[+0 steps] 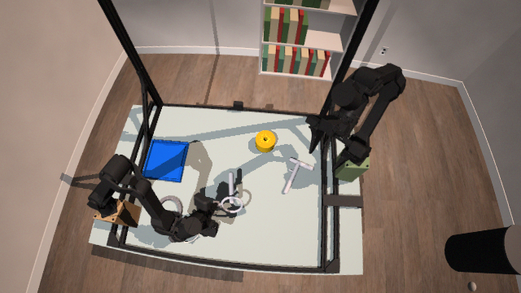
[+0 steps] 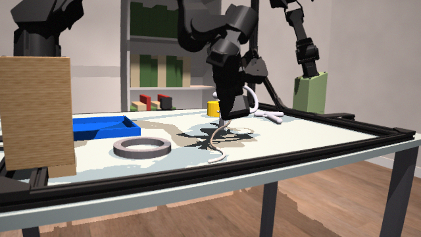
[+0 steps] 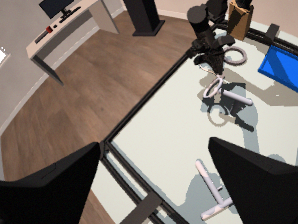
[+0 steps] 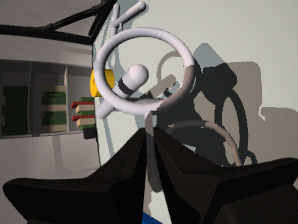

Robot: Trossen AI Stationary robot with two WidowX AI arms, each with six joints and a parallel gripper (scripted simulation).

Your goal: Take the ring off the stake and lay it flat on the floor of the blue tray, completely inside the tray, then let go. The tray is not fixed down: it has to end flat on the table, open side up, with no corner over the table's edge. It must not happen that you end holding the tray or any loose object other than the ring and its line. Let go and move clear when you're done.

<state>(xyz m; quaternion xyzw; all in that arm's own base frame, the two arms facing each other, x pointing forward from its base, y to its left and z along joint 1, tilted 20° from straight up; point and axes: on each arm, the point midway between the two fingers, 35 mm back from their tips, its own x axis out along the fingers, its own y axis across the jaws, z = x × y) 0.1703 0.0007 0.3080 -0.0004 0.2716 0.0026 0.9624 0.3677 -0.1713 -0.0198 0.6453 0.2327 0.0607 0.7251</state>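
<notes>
Right now the blue tray is 290 mm behind my right hand, 200 mm to the right of it and 110 mm below it.
</notes>
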